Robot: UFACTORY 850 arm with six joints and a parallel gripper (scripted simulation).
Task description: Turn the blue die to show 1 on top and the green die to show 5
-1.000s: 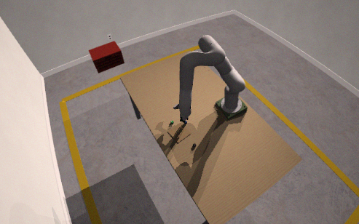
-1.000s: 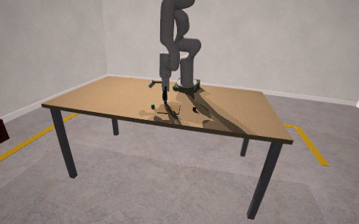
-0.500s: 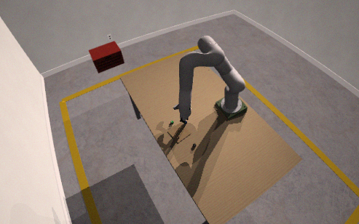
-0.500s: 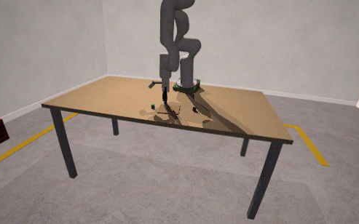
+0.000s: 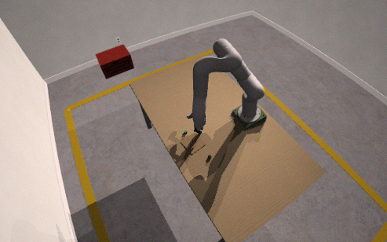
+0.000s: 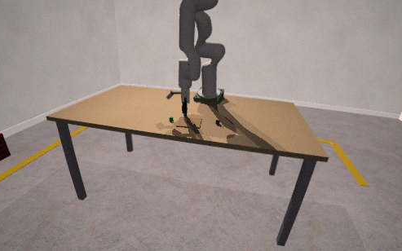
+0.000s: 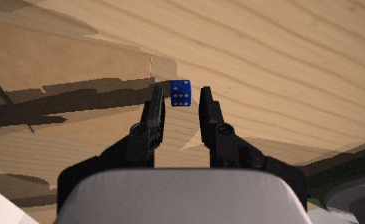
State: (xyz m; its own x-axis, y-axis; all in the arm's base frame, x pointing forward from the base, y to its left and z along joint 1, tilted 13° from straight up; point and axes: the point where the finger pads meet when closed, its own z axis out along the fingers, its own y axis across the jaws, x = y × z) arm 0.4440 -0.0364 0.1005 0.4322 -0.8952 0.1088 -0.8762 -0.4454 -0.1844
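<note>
Now: hand 10 mm to the right of the blue die and 40 mm above it. Round my hand: mat 90 mm ahead, 70 mm to the left, 40 mm below; black die 30 mm ahead, 230 mm to the left, 40 mm below; green die 100 mm ahead, 50 mm to the right, 40 mm below.
</note>
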